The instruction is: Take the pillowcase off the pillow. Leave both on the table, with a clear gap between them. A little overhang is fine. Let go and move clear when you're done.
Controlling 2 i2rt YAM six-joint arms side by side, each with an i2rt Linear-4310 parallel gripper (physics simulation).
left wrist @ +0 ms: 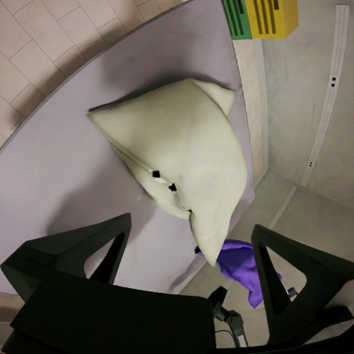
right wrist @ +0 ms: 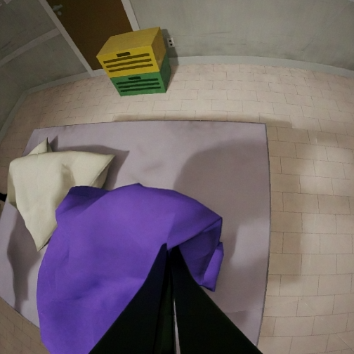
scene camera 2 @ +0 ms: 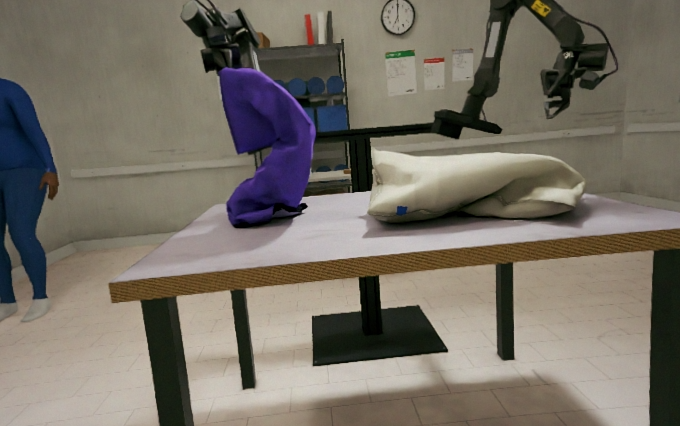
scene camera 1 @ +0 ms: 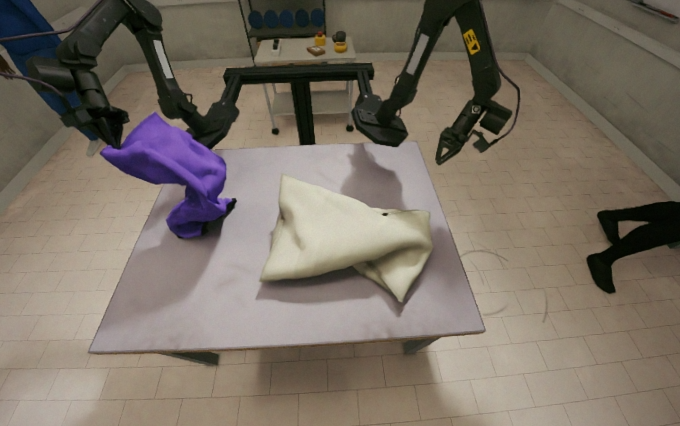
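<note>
The purple pillowcase (scene camera 1: 175,155) (scene camera 2: 293,125) (left wrist: 240,265) (right wrist: 115,230) is off the pillow. Its black-hemmed lower end rests crumpled on the table (scene camera 1: 165,321) (scene camera 2: 200,260) at the picture's left; its upper part hangs raised from my right gripper (scene camera 1: 118,144) (right wrist: 171,248), which is shut on it. The cream pillow (scene camera 1: 326,230) (scene camera 2: 426,185) (left wrist: 185,130) (right wrist: 45,185) lies folded and twisted, centre to right on the table, with a gap between it and the pillowcase. My left gripper (scene camera 1: 438,159) (left wrist: 192,226) is open and empty, raised beyond the table's right edge, apart from the pillow.
A black crossbar (scene camera 1: 301,74) on a post carries both arm bases behind the table. A white cart (scene camera 1: 296,58) stands farther back. Stacked yellow and green boxes (right wrist: 135,62) stand on the floor beyond the front edge. A blue-clad figure (scene camera 2: 20,190) stands at the left.
</note>
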